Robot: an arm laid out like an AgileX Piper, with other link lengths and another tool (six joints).
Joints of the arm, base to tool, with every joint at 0 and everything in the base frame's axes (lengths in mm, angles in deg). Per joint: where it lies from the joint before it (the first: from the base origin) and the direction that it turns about. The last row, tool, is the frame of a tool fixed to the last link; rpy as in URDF.
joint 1: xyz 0 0 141.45 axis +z
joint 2: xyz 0 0 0 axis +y
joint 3: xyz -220.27 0 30.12 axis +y
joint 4: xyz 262.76 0 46.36 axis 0.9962 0 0.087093
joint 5: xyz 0 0 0 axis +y
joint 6: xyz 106.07 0 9.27 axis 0.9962 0 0.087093
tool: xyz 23.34 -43 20.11 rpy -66.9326 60.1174 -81.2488
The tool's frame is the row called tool.
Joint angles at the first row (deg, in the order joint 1, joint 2, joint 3, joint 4, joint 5, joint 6):
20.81, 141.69, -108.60, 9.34, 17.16, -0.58
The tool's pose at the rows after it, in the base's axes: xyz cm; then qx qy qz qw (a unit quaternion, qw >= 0):
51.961 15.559 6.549 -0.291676 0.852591 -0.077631 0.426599
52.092 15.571 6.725 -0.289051 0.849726 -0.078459 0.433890
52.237 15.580 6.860 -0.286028 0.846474 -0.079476 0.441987
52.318 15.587 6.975 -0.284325 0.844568 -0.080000 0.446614
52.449 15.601 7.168 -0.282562 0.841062 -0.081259 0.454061
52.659 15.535 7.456 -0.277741 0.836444 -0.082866 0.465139
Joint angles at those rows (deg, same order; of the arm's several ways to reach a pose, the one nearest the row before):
20.81, 141.69, -108.60, 9.34, 16.09, -0.68
20.81, 141.69, -108.59, 9.34, 15.14, -0.68
20.81, 141.77, -108.59, 9.34, 13.99, -0.68
20.81, 141.77, -108.60, 9.34, 13.38, -0.68
20.81, 141.77, -108.60, 9.34, 12.41, -0.81
20.73, 141.77, -108.60, 9.34, 10.94, -0.81

